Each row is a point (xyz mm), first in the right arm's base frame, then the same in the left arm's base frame.
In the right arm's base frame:
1: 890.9 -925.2 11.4
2: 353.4 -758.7 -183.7
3: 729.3 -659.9 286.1
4: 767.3 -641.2 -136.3
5: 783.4 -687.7 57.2
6: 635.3 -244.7 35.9
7: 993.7 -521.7 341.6
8: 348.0 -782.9 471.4
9: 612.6 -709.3 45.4
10: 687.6 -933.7 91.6
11: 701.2 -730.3 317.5
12: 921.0 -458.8 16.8
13: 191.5 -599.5 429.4
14: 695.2 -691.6 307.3
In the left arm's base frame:
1: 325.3 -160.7 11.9
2: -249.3 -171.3 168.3
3: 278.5 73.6 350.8
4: 65.5 61.7 -16.2
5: 199.9 40.3 129.9
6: -53.3 419.7 232.7
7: 475.7 285.1 259.0
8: 121.3 -133.2 707.7
9: 66.7 -29.4 214.6
10: 214.8 -218.2 191.6
11: 294.3 1.5 386.6
12: 218.9 293.7 38.2
13: -76.1 -6.0 776.7
14: 272.9 35.8 384.8

